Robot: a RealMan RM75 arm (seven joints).
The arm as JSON. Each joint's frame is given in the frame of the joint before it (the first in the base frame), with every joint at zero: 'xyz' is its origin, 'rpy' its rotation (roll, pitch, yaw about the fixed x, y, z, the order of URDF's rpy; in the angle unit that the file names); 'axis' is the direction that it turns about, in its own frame. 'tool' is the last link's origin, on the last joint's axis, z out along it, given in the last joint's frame.
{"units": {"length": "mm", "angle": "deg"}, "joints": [
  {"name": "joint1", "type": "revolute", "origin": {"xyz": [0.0, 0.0, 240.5], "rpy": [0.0, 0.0, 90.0]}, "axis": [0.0, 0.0, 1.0]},
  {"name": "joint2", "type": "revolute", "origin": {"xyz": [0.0, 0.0, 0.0], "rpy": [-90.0, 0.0, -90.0]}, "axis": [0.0, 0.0, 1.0]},
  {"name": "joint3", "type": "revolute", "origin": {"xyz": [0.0, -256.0, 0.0], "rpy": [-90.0, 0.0, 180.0]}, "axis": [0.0, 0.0, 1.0]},
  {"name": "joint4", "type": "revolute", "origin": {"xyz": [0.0, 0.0, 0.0], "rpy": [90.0, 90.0, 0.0]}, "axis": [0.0, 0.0, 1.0]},
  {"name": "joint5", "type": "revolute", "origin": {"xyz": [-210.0, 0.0, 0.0], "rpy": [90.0, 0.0, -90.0]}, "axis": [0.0, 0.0, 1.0]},
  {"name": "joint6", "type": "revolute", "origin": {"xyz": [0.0, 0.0, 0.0], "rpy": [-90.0, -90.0, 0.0]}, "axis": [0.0, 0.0, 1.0]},
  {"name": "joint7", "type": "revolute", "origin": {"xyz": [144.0, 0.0, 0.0], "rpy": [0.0, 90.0, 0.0]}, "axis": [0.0, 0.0, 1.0]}
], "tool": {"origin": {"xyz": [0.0, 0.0, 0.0], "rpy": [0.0, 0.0, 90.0]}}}
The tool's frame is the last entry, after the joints.
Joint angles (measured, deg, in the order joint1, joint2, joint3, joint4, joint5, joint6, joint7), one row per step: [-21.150, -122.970, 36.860, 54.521, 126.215, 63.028, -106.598]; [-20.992, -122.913, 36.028, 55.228, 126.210, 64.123, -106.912]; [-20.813, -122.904, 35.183, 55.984, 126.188, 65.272, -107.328]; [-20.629, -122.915, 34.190, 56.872, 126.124, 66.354, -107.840]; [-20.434, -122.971, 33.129, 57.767, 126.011, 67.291, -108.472]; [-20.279, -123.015, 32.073, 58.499, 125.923, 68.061, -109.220]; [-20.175, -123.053, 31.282, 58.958, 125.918, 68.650, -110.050]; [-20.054, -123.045, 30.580, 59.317, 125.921, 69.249, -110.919]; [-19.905, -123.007, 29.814, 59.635, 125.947, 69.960, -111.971]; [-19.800, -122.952, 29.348, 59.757, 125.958, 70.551, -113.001]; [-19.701, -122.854, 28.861, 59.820, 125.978, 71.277, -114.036]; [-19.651, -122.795, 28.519, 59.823, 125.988, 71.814, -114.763]
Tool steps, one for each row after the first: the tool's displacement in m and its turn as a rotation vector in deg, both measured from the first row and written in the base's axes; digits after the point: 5 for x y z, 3 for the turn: [-0.00002, -0.00156, 0.00413, 0.283, -0.530, 0.061]; [0.00014, -0.00337, 0.00806, 0.564, -1.175, 0.171]; [0.00018, -0.00510, 0.01295, 1.116, -1.847, 0.379]; [-0.00003, -0.00690, 0.01798, 1.861, -2.609, 0.752]; [-0.00062, -0.00865, 0.02260, 2.638, -3.436, 1.307]; [-0.00124, -0.01017, 0.02556, 3.150, -4.273, 1.949]; [-0.00203, -0.01186, 0.02816, 3.543, -5.133, 2.630]; [-0.00314, -0.01401, 0.03078, 3.894, -6.179, 3.477]; [-0.00381, -0.01567, 0.03207, 3.999, -7.196, 4.240]; [-0.00449, -0.01752, 0.03327, 3.991, -8.279, 4.988]; [-0.00483, -0.01879, 0.03383, 3.936, -9.093, 5.503]
